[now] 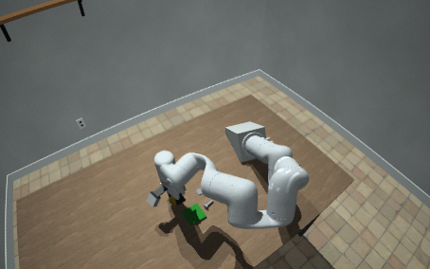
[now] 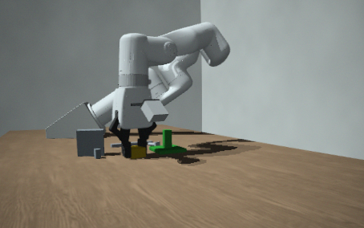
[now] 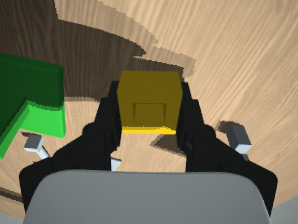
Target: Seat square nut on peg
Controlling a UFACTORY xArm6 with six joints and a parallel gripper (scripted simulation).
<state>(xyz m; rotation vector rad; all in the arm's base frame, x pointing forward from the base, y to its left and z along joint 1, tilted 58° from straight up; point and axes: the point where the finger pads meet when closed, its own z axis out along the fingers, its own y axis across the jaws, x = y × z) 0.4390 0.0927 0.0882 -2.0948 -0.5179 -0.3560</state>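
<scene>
The small grey cube is 10 mm ahead of my hand, 100 mm to the right of it and 10 mm below it. Also, from my hand: grey block: 40 mm behind, 110 mm to the right, 10 mm above; thin grey bar: 170 mm behind, 10 mm to the left, 20 mm below.
</scene>
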